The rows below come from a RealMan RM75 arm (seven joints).
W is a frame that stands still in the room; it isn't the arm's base.
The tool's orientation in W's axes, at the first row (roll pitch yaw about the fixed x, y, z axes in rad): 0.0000, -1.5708, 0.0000
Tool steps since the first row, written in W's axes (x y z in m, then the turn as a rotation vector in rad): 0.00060, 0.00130, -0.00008, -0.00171, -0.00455, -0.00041; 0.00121, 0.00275, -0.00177, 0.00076, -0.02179, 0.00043; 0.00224, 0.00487, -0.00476, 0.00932, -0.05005, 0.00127; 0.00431, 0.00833, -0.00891, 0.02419, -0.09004, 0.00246; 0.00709, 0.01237, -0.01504, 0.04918, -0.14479, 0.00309; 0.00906, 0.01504, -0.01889, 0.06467, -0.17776, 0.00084; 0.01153, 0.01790, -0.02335, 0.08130, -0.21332, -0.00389
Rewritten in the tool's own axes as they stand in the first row. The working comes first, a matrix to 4 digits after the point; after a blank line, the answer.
The tool's axes in the first row as the columns of a matrix, in W's axes (used below as rounded here):
0.0000, 0.0000, -1.0000
0.0000, 1.0000, 0.0000
1.0000, 0.0000, 0.0000

-0.00008, 0.00130, -0.00060, -0.00041, -0.00455, 0.00171; -0.00177, 0.00275, -0.00121, 0.00043, -0.02179, -0.00076; -0.00476, 0.00487, -0.00224, 0.00127, -0.05005, -0.00932; -0.00891, 0.00833, -0.00431, 0.00246, -0.09004, -0.02419; -0.01504, 0.01237, -0.00709, 0.00309, -0.14479, -0.04918; -0.01889, 0.01504, -0.00906, 0.00084, -0.17776, -0.06467; -0.02335, 0.01790, -0.01153, -0.00389, -0.21332, -0.08130
